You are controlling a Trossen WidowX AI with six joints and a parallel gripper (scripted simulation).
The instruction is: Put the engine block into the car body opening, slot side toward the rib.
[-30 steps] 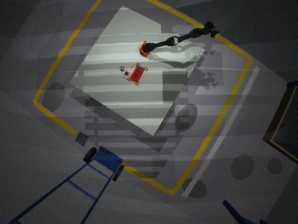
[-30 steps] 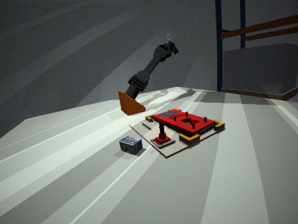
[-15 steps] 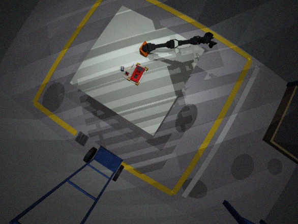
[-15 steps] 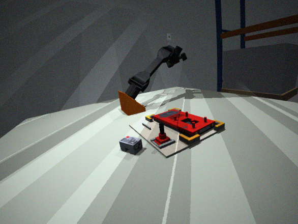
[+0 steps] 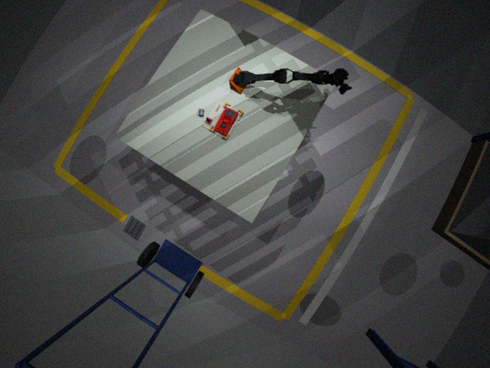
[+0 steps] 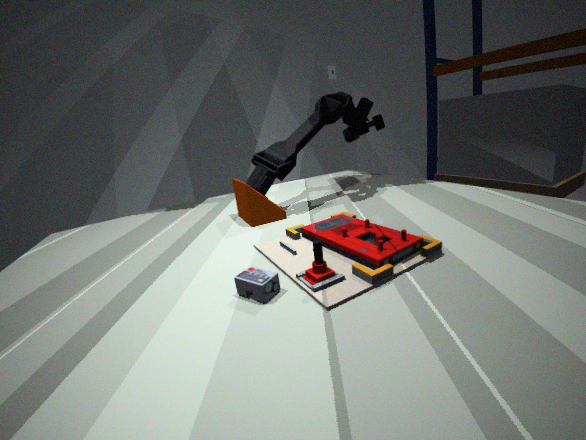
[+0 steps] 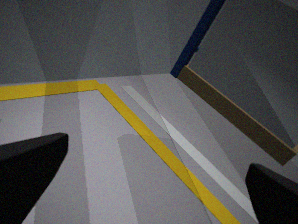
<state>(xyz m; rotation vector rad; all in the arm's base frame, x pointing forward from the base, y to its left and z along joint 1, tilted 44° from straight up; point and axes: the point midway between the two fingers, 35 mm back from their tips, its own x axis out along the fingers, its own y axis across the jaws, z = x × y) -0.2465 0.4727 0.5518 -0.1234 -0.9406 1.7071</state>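
Now: the grey engine block 570 mm ahead of my gripper tip, 920 mm to the right of it and 170 mm below it. Also, from my gripper tip: stand (600 mm ahead, 840 mm to the right, 150 mm below); pale base plate (550 mm ahead, 730 mm to the right, 170 mm below).
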